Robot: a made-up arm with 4 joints.
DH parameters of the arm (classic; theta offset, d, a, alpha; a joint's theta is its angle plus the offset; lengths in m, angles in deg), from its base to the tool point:
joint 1: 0 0.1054 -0.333 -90
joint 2: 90 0.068 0.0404 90
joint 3: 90 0.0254 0.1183 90
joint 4: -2 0 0.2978 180
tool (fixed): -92 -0.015 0 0
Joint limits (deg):
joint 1: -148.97..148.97
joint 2: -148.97..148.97
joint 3: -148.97..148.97
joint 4: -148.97..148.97
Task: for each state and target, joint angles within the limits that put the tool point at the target. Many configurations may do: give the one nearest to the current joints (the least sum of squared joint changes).
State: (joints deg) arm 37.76 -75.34 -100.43 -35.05
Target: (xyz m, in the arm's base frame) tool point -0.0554 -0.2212 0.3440
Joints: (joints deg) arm 6.11 -125.70 -130.66 5.84
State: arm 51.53 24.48 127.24 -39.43
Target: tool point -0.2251 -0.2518 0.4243
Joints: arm 34.76 33.20 117.83 -39.22
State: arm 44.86 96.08 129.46 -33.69
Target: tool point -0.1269 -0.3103 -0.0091
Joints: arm 10.87 119.94 148.96 1.82
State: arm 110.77 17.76 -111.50 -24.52
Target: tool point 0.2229 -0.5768 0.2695
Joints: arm 103.41 68.71 -129.32 -68.03
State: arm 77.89 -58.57 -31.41 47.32
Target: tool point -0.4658 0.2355 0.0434
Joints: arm 38.73 -42.82 -9.67 5.51
